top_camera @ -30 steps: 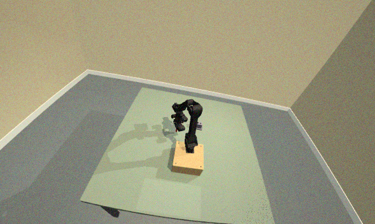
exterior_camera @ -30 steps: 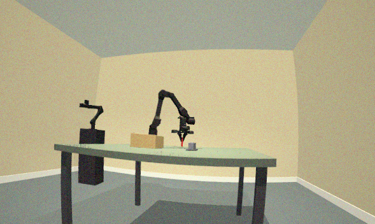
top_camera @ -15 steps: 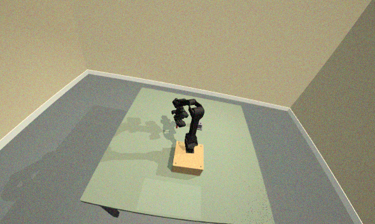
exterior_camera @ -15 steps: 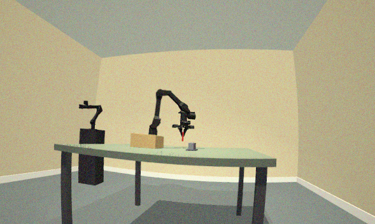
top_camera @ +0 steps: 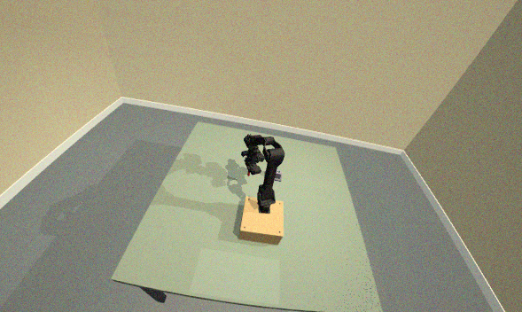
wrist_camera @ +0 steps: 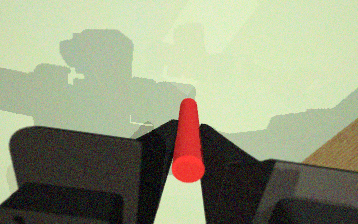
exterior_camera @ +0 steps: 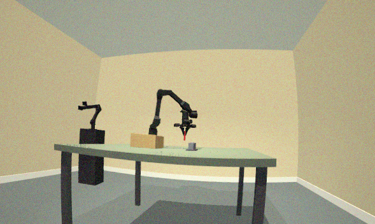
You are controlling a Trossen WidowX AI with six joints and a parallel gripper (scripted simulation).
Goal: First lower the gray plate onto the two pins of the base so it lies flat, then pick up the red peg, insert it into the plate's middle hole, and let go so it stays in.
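My gripper tip is 7 cm short of the gray plate, 19 cm to the left of it and 7 cm above it. From my gripper tip the other things lie so: red peg right at my gripper tip; gray base 7 cm ahead, 19 cm to the right, 11 cm below.
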